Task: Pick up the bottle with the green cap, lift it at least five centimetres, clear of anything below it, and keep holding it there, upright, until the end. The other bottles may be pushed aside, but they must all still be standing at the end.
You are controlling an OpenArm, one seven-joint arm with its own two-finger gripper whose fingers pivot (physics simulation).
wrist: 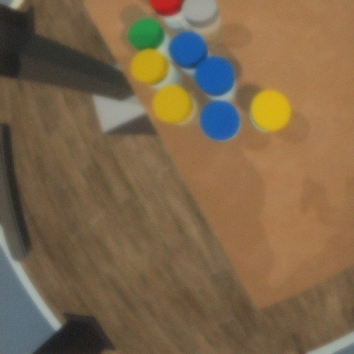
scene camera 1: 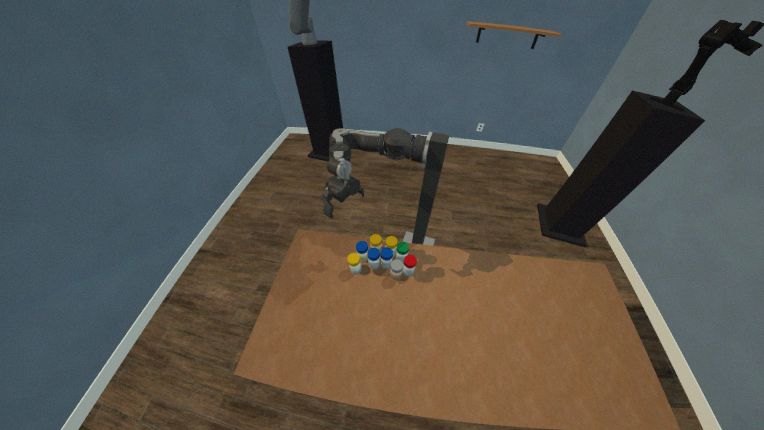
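The green-capped bottle [scene camera 1: 402, 248] [wrist: 146, 33] stands at the back right of a tight group, near the tabletop's rear edge. Beside it stand a red-capped bottle [scene camera 1: 410, 262] [wrist: 166, 5], a blue-capped bottle [scene camera 1: 386, 254] [wrist: 188, 49] and a yellow-capped bottle [scene camera 1: 391, 243] [wrist: 149, 66]. My gripper [scene camera 1: 345, 205] is open and empty, high above and behind the group, to the left of the green cap in the scene view. Parts of the gripper show at the left and lower left of the wrist view.
A grey-capped bottle [scene camera 1: 396, 268] [wrist: 200, 11], two more blue-capped and two more yellow-capped bottles stand upright in the group on the brown tabletop [scene camera 1: 454, 331] [wrist: 310, 165]. My arm's dark post [scene camera 1: 429, 192] rises behind the green-capped bottle. Two black pedestals [scene camera 1: 316, 96] [scene camera 1: 625, 165] stand farther off.
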